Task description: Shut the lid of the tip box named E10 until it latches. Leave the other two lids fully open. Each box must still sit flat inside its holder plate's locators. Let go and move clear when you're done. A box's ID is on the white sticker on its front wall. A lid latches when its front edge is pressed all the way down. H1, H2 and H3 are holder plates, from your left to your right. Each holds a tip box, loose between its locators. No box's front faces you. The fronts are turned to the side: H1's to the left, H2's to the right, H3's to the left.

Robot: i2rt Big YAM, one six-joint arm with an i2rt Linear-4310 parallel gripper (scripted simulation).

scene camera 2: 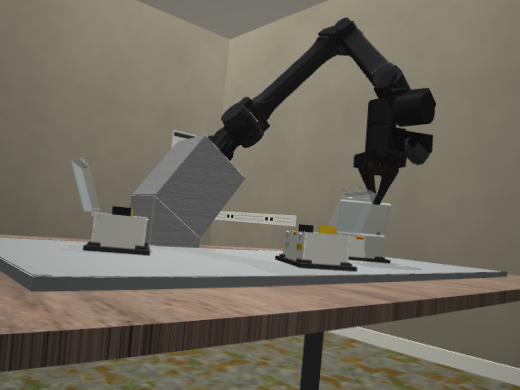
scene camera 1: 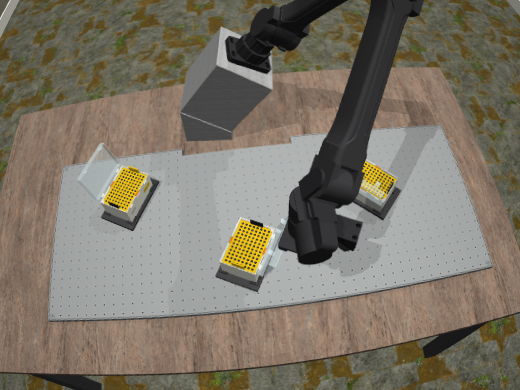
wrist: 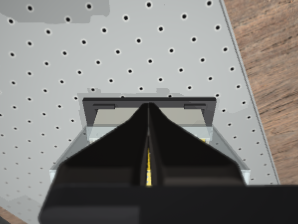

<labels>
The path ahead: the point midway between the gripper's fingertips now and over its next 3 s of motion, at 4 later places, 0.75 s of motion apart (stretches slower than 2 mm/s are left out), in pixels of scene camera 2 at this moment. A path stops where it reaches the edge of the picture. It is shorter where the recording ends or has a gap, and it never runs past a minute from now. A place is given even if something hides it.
The gripper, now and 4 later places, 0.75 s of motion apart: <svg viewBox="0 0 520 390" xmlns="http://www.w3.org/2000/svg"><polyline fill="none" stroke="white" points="375,204 367,202 354,199 341,195 331,192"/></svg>
</labels>
